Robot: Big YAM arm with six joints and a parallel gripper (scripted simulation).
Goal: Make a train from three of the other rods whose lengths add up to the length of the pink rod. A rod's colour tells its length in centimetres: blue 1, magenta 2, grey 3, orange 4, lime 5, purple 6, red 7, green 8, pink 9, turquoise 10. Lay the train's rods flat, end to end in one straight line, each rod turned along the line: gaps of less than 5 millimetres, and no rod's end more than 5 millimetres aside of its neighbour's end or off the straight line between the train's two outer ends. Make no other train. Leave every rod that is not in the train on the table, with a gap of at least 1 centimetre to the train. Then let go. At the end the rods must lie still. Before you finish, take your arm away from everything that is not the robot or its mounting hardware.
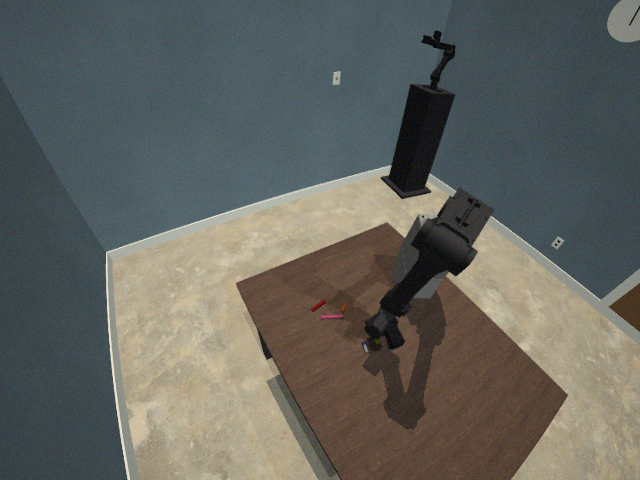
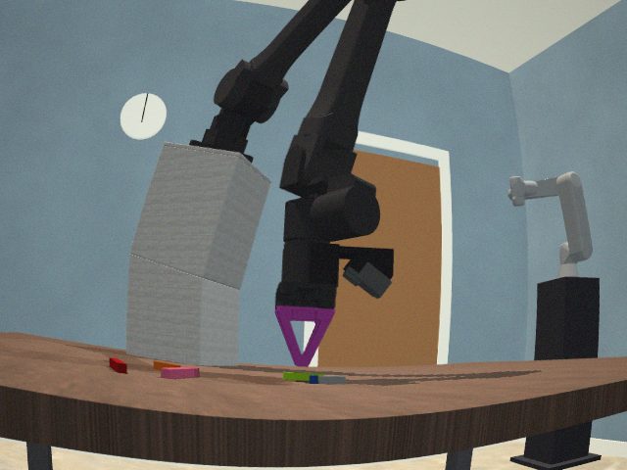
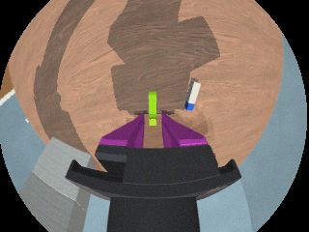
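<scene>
The lime rod lies 2 cm below my hand. From my hand the other things lie so: orange rod 17 cm to the right, 5 cm ahead, 2 cm below; then grey rod 6 cm ahead, 3 cm to the left, 2 cm below; then blue rod 5 cm ahead, 2 cm below, 1 cm to the left.
</scene>
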